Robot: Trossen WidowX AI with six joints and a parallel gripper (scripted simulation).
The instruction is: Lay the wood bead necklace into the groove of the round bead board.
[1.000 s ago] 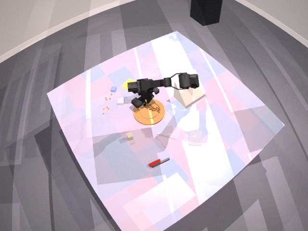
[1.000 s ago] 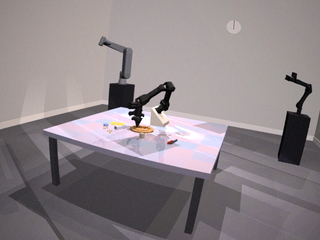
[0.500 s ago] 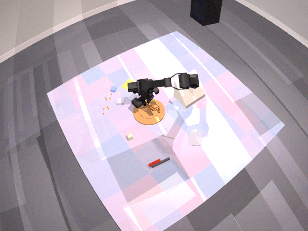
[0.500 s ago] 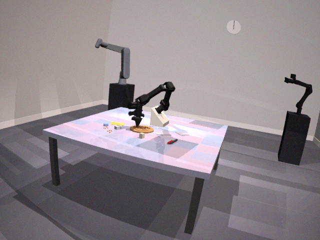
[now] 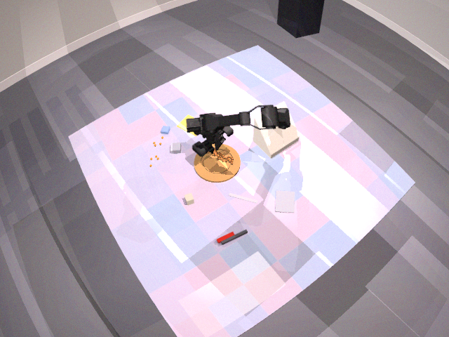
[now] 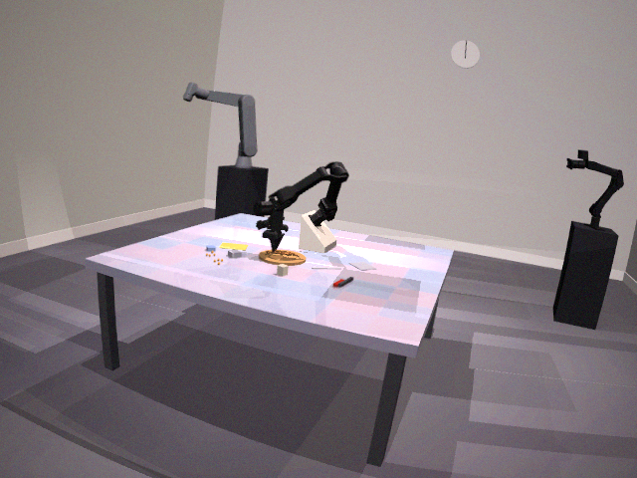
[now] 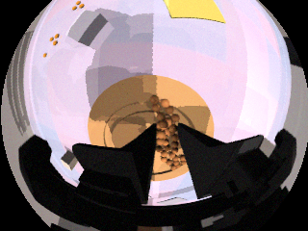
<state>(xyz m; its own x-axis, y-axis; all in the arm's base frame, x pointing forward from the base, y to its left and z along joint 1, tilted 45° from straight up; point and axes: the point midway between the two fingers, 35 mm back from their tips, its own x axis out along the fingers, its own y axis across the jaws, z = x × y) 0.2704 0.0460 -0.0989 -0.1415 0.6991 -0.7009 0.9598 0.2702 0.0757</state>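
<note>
Right now my gripper tip is 1 cm short of the round bead board, 5 cm to the right of it and 1 cm above it. Also, from my gripper tip: white block (14 cm ahead, 11 cm to the right, 1 cm below); thin rod (25 cm to the left, 2 cm below); yellow sheet (1 cm ahead, 21 cm to the right, 2 cm below).
</note>
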